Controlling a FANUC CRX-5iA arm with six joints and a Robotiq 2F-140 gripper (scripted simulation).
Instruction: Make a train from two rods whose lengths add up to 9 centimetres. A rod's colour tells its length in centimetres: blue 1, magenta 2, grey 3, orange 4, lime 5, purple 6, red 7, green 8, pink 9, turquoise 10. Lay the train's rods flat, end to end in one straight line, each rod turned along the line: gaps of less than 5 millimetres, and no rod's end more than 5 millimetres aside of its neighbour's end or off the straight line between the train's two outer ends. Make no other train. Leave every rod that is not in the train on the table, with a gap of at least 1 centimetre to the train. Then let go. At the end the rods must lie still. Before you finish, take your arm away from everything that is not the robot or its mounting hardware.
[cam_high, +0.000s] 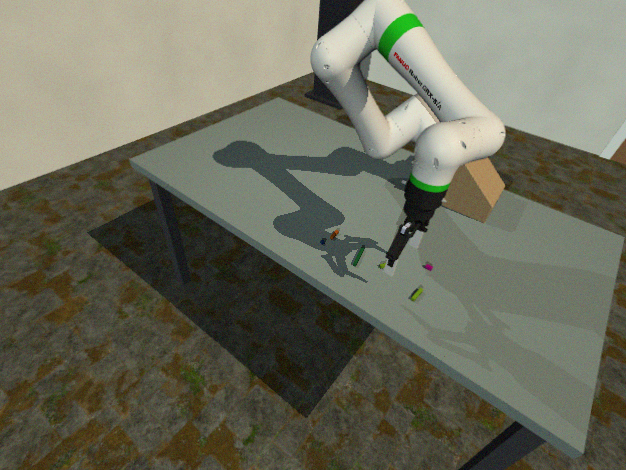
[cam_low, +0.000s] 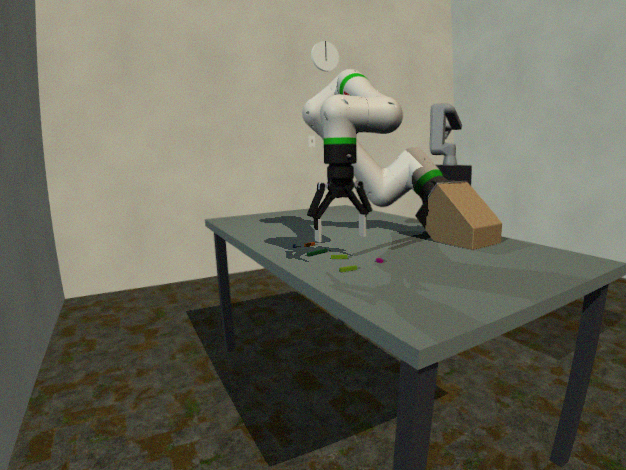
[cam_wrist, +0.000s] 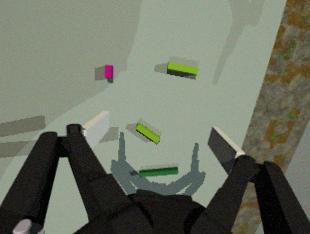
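Now: the blue rod 3 cm ahead of my hand, 25 cm to the right of it and 8 cm below it. The rest, counted from my hand: orange rod 3 cm behind, 24 cm to the right, 8 cm below; magenta rod 9 cm behind, 7 cm to the left, 8 cm below; green rod 1 cm ahead, 12 cm to the right, 8 cm below.
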